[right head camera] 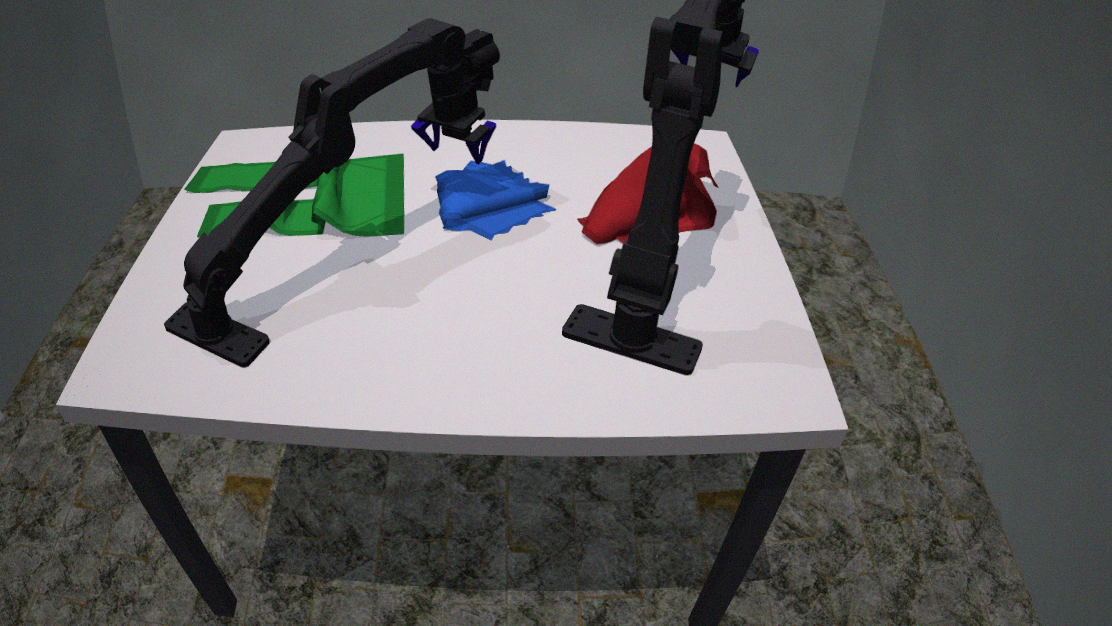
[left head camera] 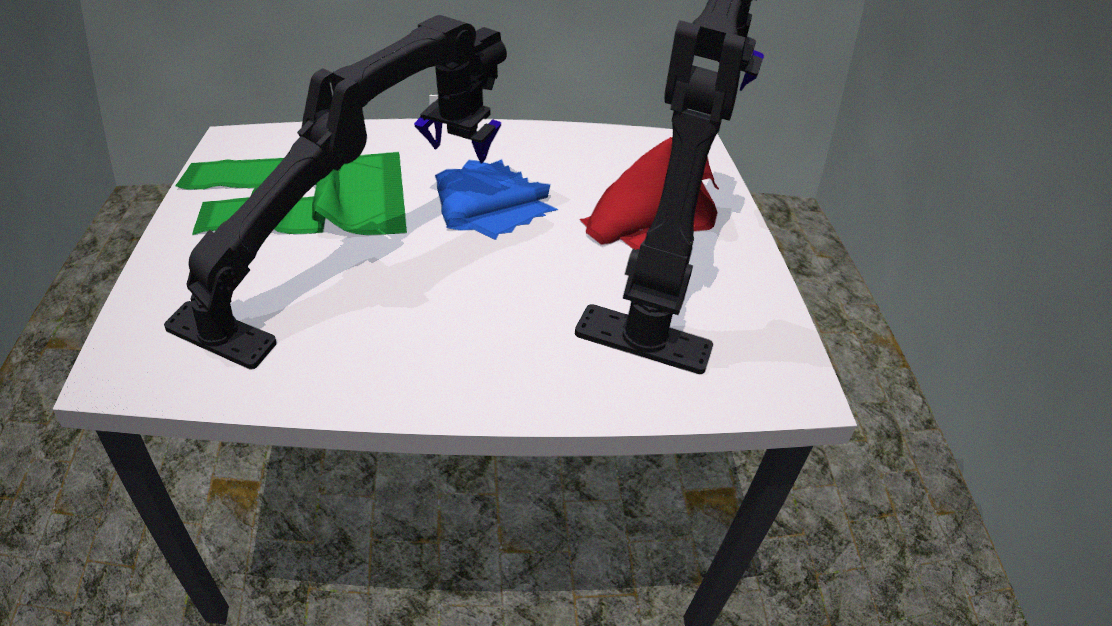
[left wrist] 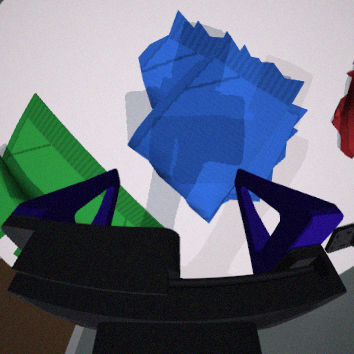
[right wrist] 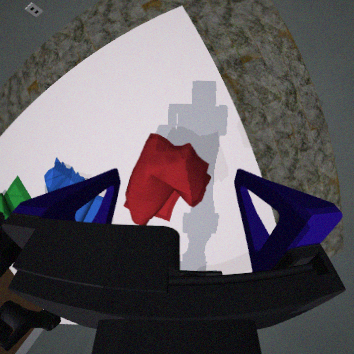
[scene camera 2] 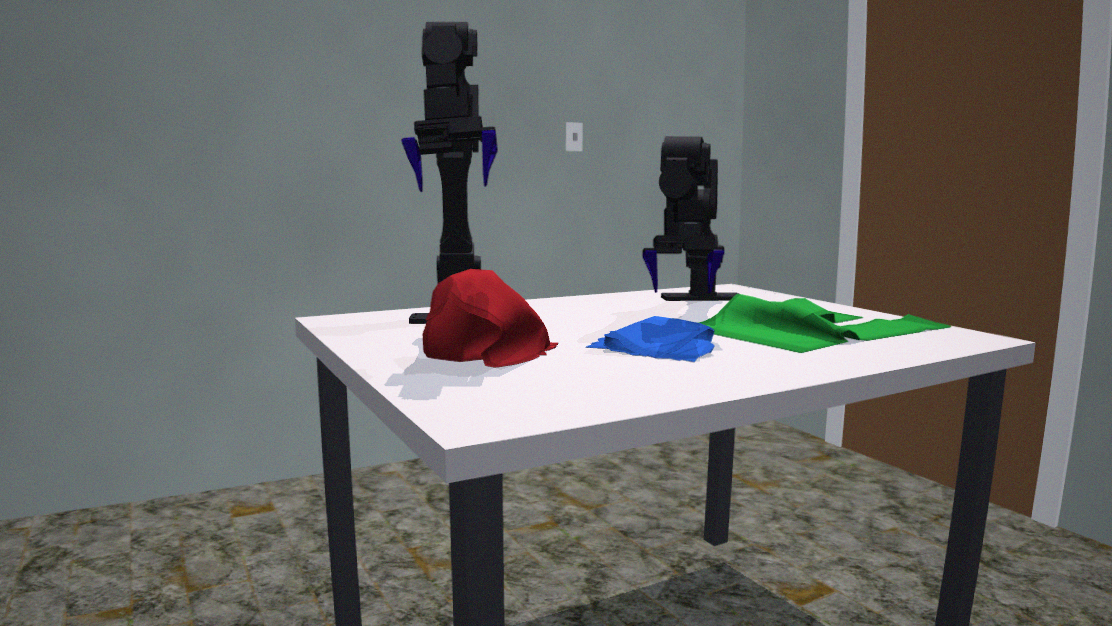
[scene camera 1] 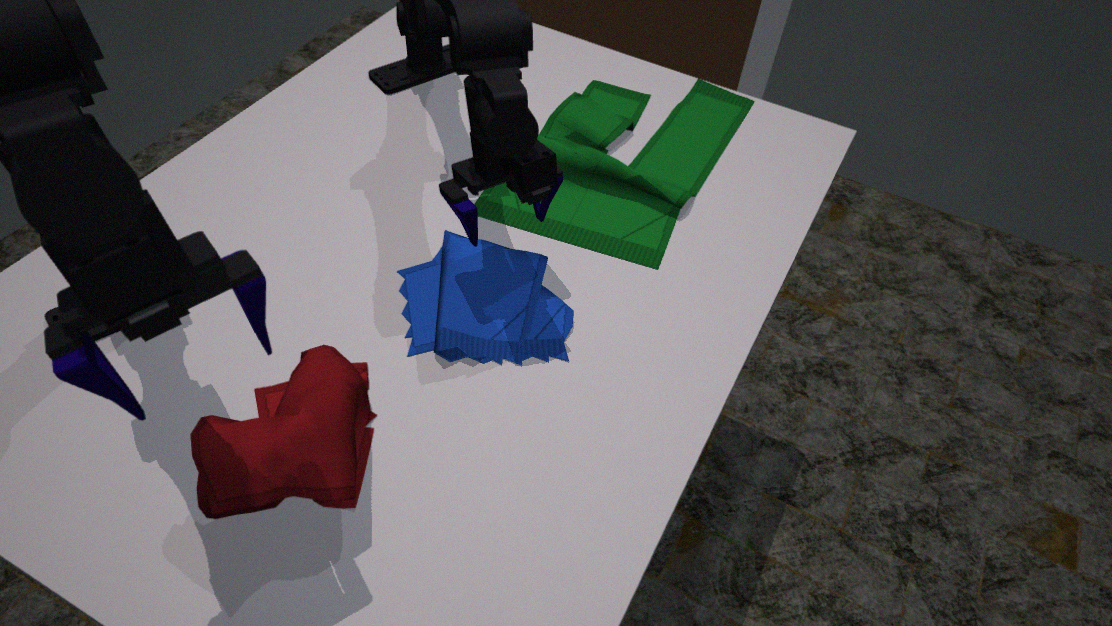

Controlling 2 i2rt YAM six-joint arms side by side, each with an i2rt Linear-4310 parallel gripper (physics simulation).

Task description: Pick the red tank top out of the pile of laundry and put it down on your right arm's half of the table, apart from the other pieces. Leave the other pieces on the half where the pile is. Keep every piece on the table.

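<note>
The red tank top (left head camera: pixel 630 194) (right head camera: pixel 622 198) (scene camera 1: pixel 287 451) (scene camera 2: pixel 482 318) (left wrist: pixel 346 120) (right wrist: pixel 165 172) stands in a crumpled mound on the right arm's half, apart from the other pieces. A folded blue piece (left head camera: pixel 490 194) (scene camera 1: pixel 490 303) (scene camera 2: pixel 661 338) (left wrist: pixel 200 125) lies near the middle. A green piece (left head camera: pixel 365 194) (scene camera 1: pixel 622 209) (scene camera 2: pixel 778 326) (left wrist: pixel 45 145) lies spread beside it on the left arm's side. My left gripper (left head camera: pixel 459 153) (scene camera 1: pixel 508 232) (scene camera 2: pixel 683 291) (left wrist: pixel 176 174) is open and empty above the blue piece. My right gripper (scene camera 1: pixel 206 386) (scene camera 2: pixel 453 187) (right wrist: pixel 176 174) is open and empty, high above the red tank top.
The white table (left head camera: pixel 466 373) (scene camera 2: pixel 544 412) carries both arm bases, the left base (left head camera: pixel 256 349) and the right base (left head camera: pixel 692 356). In the left head camera, the right arm partly covers the red cloth and the left arm crosses over the green cloth.
</note>
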